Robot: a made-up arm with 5 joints. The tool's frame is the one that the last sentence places.
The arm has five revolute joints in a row. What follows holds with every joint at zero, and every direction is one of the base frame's. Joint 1 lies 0.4 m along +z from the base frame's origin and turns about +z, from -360 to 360 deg. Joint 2 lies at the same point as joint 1 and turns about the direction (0, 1, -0.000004), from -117.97 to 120 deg. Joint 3 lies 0.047 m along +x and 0.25 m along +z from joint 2 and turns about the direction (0, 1, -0.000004), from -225 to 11 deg. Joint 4 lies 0.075 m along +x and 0.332 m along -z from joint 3 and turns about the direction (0, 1, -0.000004), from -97 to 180 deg. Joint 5 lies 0.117 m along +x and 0.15 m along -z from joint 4 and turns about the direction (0, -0.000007, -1), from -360 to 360 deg. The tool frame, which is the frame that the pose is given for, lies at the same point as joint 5; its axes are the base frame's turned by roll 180, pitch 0 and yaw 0 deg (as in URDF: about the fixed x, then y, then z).
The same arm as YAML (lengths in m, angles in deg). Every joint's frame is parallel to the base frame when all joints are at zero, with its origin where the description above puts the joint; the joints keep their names.
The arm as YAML. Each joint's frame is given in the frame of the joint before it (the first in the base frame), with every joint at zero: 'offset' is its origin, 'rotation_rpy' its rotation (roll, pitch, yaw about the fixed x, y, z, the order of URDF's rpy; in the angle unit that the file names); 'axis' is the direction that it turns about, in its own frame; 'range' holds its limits. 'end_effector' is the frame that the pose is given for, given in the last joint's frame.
length_unit: m
angle_unit: deg
chain:
  - id: joint 1
    offset: [0.0, 0.0, 0.4]
    rotation_rpy: [0.0, 0.0, 0.0]
    axis: [0.0, 0.0, 1.0]
    range: [-360.0, 360.0]
  - id: joint 2
    offset: [0.0, 0.0, 0.0]
    rotation_rpy: [0.0, 0.0, 0.0]
    axis: [0.0, 1.0, 0.0]
    range: [-117.97, 120.0]
  - id: joint 3
    offset: [0.047, 0.0, 0.25]
    rotation_rpy: [0.0, 0.0, 0.0]
    axis: [0.0, 1.0, 0.0]
    range: [-225.0, 11.0]
  - id: joint 4
    offset: [0.075, 0.0, -0.332]
    rotation_rpy: [0.0, 0.0, 0.0]
    axis: [0.0, 1.0, 0.0]
    range: [-97.0, 180.0]
  - id: joint 5
    offset: [0.117, 0.0, -0.15]
    rotation_rpy: [0.0, 0.0, 0.0]
    axis: [0.0, 0.0, -1.0]
    range: [-360.0, 360.0]
end_effector:
  offset: [0.0, 0.0, 0.0]
  rotation_rpy: [180.0, 0.0, 0.0]

